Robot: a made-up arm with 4 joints.
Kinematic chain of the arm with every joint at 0, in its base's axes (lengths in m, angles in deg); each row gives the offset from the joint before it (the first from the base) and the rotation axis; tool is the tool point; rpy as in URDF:
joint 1: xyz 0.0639 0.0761 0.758 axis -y
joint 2: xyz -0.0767 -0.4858 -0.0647 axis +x
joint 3: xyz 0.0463 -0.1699 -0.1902 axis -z
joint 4: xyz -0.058 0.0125 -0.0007 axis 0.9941 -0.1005 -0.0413
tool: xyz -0.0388 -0.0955 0.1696 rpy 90 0 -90
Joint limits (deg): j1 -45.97..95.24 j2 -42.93..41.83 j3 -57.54..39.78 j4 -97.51..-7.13
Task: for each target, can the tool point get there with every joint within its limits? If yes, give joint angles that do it. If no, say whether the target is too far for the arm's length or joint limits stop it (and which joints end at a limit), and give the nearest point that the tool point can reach.
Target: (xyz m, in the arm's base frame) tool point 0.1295 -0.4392 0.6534
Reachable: yes | joints 70.93 -16.01 11.13 -69.71
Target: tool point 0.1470 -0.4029 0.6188
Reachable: yes | joints 56.88 -6.82 10.17 -86.18
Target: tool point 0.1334 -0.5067 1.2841
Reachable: no: joint limits stop it (at a limit: joint 1, joint 2, joint 4) | nearest point 0.0452 -0.5911 0.9067 | short by 0.397 m
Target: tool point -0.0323 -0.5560 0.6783
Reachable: yes | joints 58.50 -34.32 -1.95 -23.81
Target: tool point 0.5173 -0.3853 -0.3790
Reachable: no: too far | nearest point 0.1863 -0.4285 0.4511 | short by 0.895 m
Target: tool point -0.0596 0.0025 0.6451
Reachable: no: joint limits stop it (at a limit: joint 2, joint 4) | nearest point -0.0329 -0.3061 0.6695 | short by 0.311 m
